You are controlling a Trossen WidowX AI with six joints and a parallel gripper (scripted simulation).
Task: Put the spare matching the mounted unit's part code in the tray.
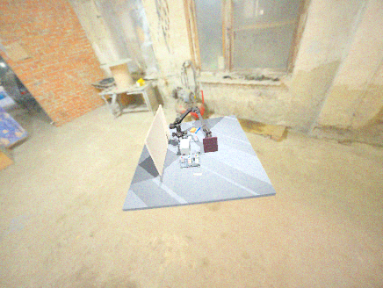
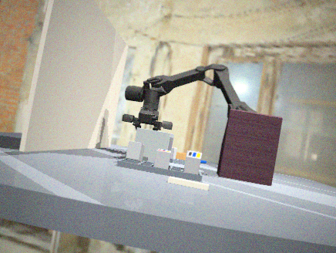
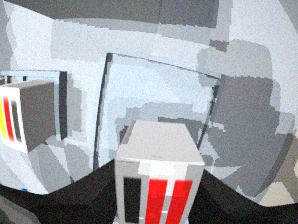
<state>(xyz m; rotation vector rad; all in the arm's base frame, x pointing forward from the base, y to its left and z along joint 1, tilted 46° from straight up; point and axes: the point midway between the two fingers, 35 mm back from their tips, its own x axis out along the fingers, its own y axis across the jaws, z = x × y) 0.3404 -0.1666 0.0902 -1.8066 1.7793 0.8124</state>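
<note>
My gripper tip is 20 mm below the white spare block. Round my gripper tip: beige panel 190 mm ahead, 180 mm above, 170 mm to the left.
</note>
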